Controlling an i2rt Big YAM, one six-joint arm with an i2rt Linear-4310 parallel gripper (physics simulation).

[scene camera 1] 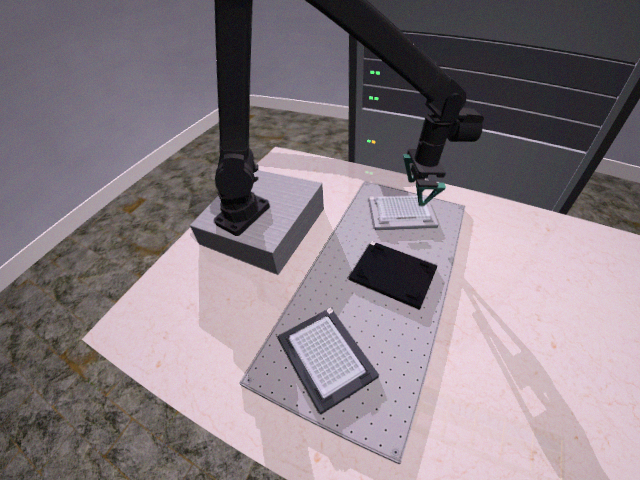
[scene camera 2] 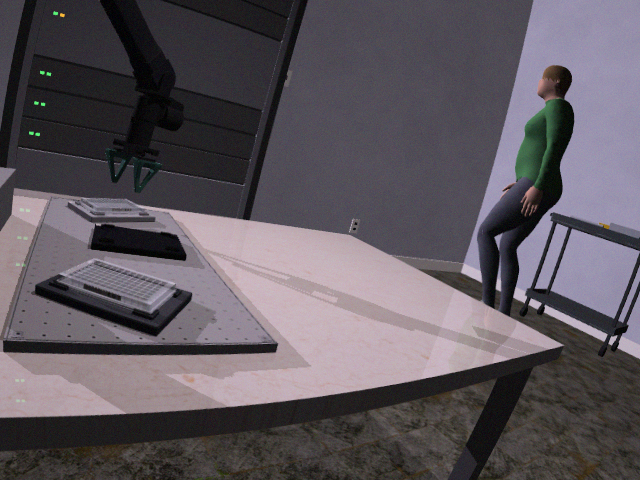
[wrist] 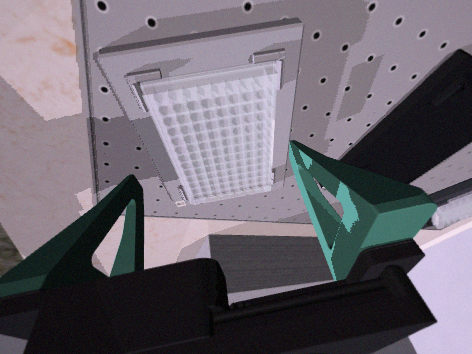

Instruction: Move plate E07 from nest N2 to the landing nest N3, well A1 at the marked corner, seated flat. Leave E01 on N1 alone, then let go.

The gripper (scene camera 2: 125,187) is open, with nothing in its grasp. Further things: a black nest (scene camera 2: 106,237).
The gripper also shows in scene camera 1 (scene camera 1: 416,193) and in the wrist view (wrist: 213,164). The black nest also shows in the wrist view (wrist: 421,132).
